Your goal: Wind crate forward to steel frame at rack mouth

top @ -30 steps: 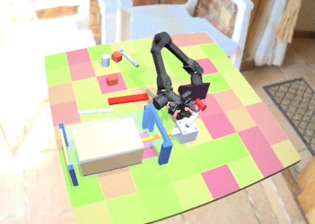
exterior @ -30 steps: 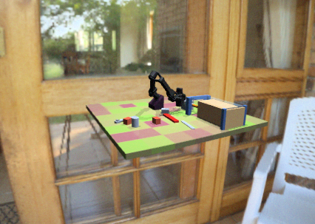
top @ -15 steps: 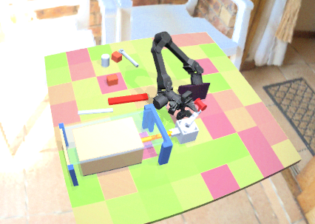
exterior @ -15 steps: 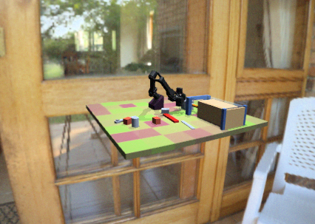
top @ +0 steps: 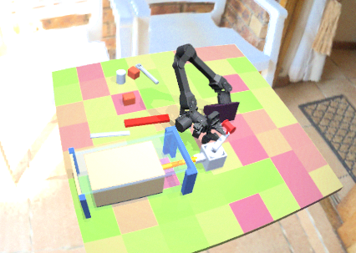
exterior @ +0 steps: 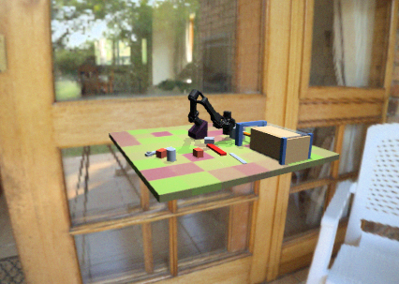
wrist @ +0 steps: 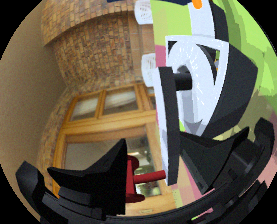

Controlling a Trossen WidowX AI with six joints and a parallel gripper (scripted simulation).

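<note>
The winch handle lies 1 cm to the right of my gripper tip and 1 cm below it. From my gripper tip the other things lie so: grey block (26 cm to the right, 11 cm below, 5 cm ahead); then grey winch (10 cm below, 4 cm ahead, 1 cm to the left); then red grip (4 cm behind, 3 cm to the right, 2 cm above).
</note>
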